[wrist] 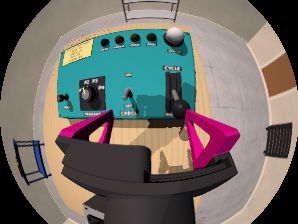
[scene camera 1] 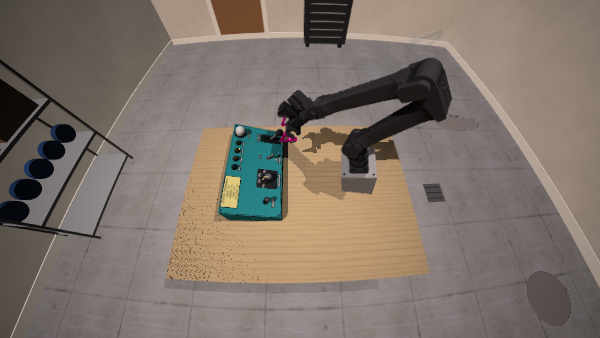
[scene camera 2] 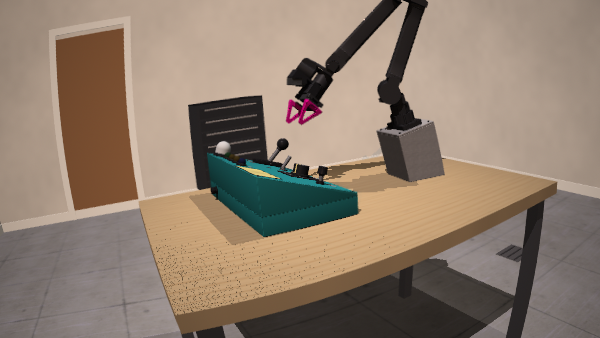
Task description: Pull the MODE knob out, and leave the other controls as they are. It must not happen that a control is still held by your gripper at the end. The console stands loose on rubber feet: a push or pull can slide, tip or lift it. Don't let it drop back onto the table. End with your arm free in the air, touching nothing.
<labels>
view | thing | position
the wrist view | my gripper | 149, 113
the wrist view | teal console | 130, 71
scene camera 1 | teal console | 242, 198
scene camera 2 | my gripper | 293, 123
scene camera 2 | teal console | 271, 202
</labels>
